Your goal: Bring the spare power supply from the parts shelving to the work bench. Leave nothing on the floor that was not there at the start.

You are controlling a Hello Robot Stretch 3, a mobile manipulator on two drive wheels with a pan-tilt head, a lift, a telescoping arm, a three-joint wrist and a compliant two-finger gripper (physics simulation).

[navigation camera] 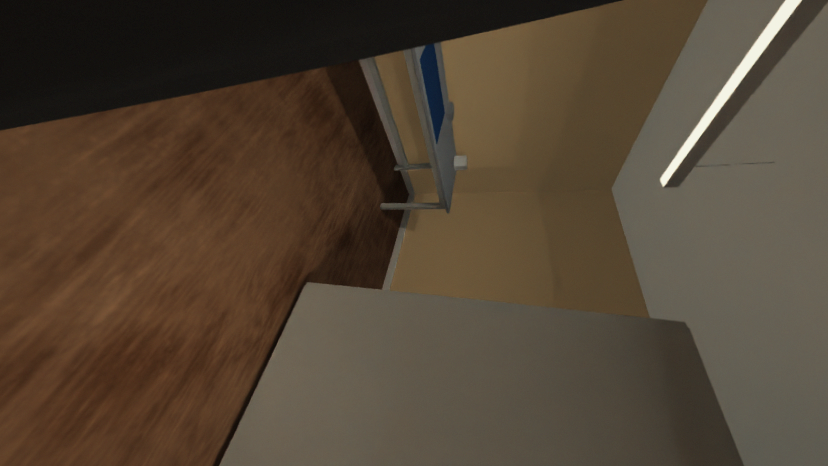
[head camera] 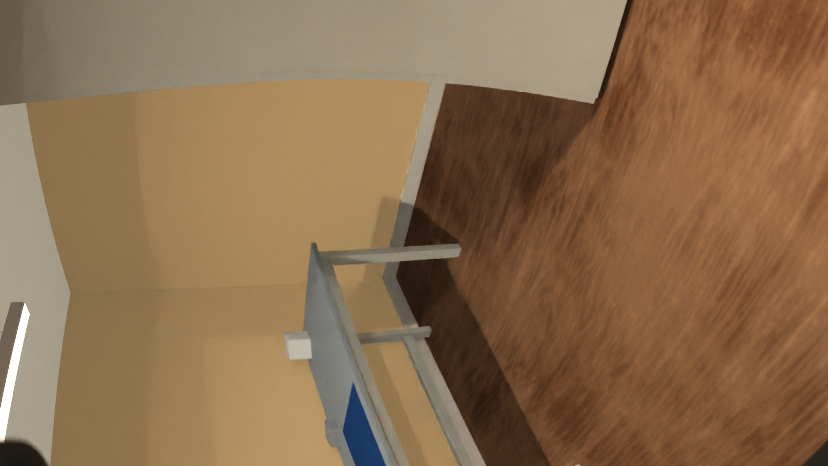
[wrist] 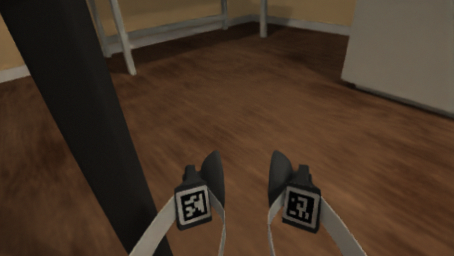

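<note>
The work bench (head camera: 325,324) (navigation camera: 445,156) has a grey top and pale legs, and stands along the tan wall near the room's corner. It shows sideways in the head and navigation views. The legs of a bench (wrist: 123,40) show at the top left of the wrist view. A blue mat (head camera: 360,431) (navigation camera: 431,86) and a small white box (head camera: 298,345) (navigation camera: 460,162) are on the bench top. My gripper (wrist: 246,169) is open and empty, over the wooden floor and apart from the bench. The parts shelving and the spare power supply do not show in these views.
A large grey panel or cabinet (head camera: 347,40) (navigation camera: 463,370) (wrist: 405,55) stands on the floor to one side of the bench. A small grey object (head camera: 333,433) (navigation camera: 449,109) is at the bench's rear edge. A dark post (wrist: 80,115) crosses the left of the wrist view.
</note>
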